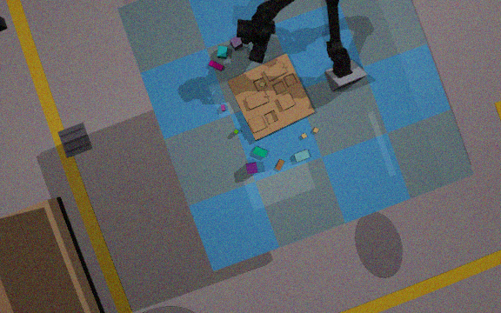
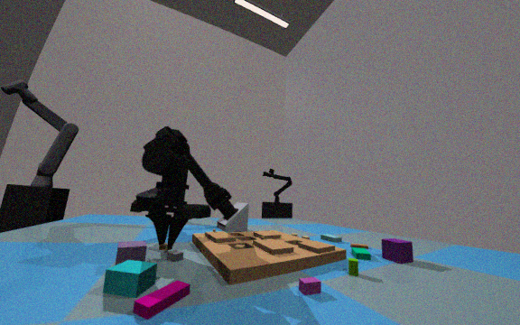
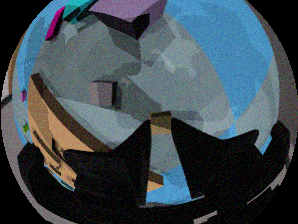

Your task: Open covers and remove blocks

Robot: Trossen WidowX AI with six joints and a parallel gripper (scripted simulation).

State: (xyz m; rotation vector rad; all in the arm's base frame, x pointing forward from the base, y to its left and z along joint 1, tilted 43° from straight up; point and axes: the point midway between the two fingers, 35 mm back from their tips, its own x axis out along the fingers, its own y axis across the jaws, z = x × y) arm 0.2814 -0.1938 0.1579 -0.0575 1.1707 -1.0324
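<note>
Now: the grey block 6 cm ahead of my gripper tip and 2 cm to the left of it. Round my gripper tip: magenta block: 26 cm ahead, 19 cm to the left; then magenta bar: 22 cm ahead; then teal cube: 17 cm ahead, 4 cm to the right.
</note>
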